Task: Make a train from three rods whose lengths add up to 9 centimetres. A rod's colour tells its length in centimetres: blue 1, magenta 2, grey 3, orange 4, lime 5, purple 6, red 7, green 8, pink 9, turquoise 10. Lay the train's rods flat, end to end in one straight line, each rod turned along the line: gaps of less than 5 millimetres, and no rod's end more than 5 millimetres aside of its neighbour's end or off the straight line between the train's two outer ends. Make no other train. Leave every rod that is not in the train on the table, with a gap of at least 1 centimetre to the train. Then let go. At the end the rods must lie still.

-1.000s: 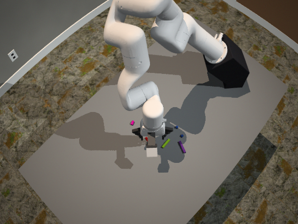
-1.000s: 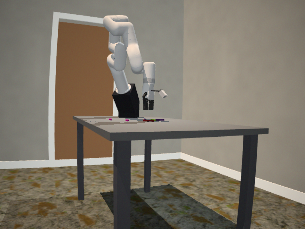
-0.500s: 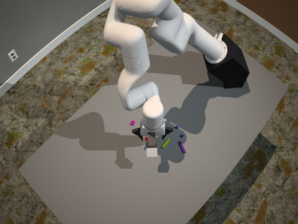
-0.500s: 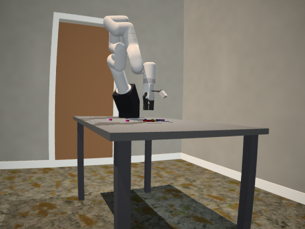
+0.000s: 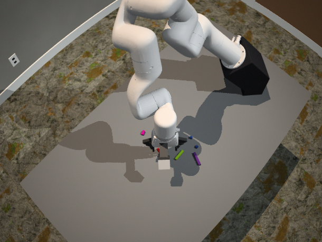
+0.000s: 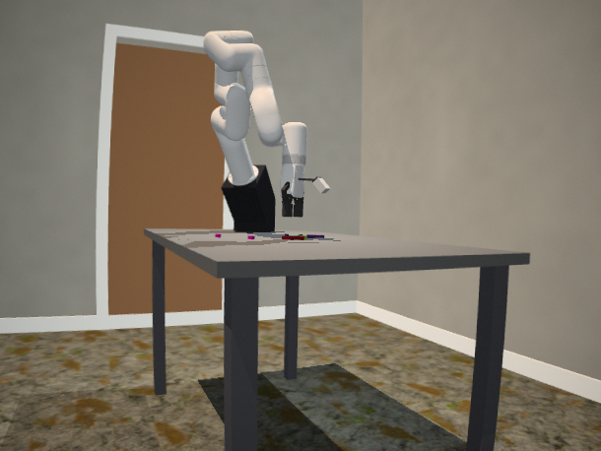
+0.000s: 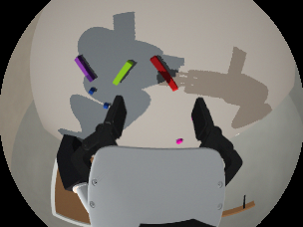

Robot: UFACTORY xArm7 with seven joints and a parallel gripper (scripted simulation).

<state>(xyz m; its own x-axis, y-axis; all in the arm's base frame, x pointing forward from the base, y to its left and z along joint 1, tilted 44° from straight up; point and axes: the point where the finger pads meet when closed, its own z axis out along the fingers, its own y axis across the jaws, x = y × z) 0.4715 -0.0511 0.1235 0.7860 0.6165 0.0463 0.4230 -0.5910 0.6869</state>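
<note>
Right now my hand is 90 mm past the blue rod, 110 mm to the right of it and 80 mm above it. Also, from my hand: lime rod (20 mm behind, 60 mm to the left, 80 mm below); then purple rod (40 mm behind, 140 mm to the left, 80 mm below); then red rod (10 mm ahead, 10 mm to the right, 80 mm below).
</note>
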